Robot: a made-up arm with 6 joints. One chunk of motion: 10 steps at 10 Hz.
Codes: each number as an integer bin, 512 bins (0 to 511) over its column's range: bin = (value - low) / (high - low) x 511, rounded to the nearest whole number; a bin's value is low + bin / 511 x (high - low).
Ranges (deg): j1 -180.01..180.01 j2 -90..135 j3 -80.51..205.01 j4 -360.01..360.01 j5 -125..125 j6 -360.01..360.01
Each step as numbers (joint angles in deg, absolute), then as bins.
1 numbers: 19.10 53.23 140.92 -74.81 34.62 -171.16
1 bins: 283 325 396 202 326 134
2 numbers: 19.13 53.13 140.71 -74.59 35.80 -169.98
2 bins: 283 325 396 203 329 135
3 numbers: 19.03 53.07 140.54 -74.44 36.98 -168.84
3 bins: 283 325 396 203 331 136
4 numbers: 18.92 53.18 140.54 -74.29 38.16 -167.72
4 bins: 282 325 396 203 333 136
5 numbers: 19.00 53.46 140.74 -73.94 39.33 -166.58
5 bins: 282 326 396 203 336 137
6 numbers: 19.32 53.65 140.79 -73.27 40.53 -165.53
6 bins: 283 326 396 204 338 138
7 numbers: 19.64 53.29 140.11 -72.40 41.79 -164.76
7 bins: 283 325 395 204 341 139
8 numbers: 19.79 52.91 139.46 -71.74 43.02 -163.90
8 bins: 284 325 394 205 343 139
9 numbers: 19.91 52.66 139.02 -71.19 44.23 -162.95
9 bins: 284 324 393 205 346 140
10 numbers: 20.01 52.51 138.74 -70.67 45.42 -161.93
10 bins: 284 324 392 205 348 141
